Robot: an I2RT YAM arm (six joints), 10 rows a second.
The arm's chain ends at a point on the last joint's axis. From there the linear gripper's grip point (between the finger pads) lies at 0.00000 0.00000 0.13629 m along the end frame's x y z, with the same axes.
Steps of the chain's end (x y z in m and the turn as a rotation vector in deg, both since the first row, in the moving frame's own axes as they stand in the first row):
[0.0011, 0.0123, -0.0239, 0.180, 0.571, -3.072]
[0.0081, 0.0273, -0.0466, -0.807, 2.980, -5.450]
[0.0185, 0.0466, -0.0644, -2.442, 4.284, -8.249]
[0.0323, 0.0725, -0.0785, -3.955, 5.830, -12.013]
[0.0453, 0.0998, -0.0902, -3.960, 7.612, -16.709]
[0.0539, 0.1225, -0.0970, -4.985, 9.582, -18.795]
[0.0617, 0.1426, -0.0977, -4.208, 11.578, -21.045]
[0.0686, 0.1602, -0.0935, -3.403, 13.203, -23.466]
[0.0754, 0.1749, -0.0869, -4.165, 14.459, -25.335]
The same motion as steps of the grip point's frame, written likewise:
[0.0024, 0.0118, -0.0239, 0.180, 0.571, -3.072]
[0.0153, 0.0289, -0.0468, -0.807, 2.980, -5.450]
[0.0291, 0.0516, -0.0649, -2.442, 4.284, -8.249]
[0.0470, 0.0804, -0.0795, -3.955, 5.830, -12.013]
[0.0644, 0.1064, -0.0917, -3.960, 7.612, -16.709]
[0.0781, 0.1304, -0.0994, -4.985, 9.582, -18.795]
[0.0902, 0.1473, -0.1008, -4.208, 11.578, -21.045]
[0.1005, 0.1617, -0.0973, -3.403, 13.203, -23.466]
[0.1104, 0.1769, -0.0915, -4.165, 14.459, -25.335]

